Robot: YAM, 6 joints.
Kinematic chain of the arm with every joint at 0, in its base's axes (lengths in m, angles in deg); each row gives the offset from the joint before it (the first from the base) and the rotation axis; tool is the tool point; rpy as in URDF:
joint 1: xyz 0 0 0.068 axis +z
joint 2: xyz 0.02 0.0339 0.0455 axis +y
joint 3: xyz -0.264 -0.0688 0 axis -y
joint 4: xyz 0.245 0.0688 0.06 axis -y
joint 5: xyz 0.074 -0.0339 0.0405 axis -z
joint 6: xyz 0.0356 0 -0.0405 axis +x
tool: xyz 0 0 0 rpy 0 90 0
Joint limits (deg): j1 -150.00..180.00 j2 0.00..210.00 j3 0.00..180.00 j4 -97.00..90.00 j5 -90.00..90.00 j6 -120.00..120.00
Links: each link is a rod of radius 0.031 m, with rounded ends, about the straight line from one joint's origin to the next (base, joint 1, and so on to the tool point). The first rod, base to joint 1, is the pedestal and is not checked.
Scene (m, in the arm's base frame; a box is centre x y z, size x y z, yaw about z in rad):
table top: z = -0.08
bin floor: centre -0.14 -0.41 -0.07 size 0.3 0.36 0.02 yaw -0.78
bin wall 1: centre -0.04 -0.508 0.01 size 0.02 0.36 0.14 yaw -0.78
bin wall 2: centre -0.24 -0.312 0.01 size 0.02 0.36 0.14 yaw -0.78
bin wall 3: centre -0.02 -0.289 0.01 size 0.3 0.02 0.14 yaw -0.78
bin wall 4: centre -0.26 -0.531 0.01 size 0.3 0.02 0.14 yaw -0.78
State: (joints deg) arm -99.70 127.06 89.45 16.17 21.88 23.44
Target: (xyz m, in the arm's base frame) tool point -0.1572 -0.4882 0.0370
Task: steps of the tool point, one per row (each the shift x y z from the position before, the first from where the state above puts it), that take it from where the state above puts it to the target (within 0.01 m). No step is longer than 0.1 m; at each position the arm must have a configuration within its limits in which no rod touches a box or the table.
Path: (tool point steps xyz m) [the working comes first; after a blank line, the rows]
Joints at the target: -106.40 144.77 90.71 16.29 21.38 23.44
Straight joint move there: clear.

1: -0.0305 -0.0003 -0.0728
2: -0.0278 0.0120 -0.0733

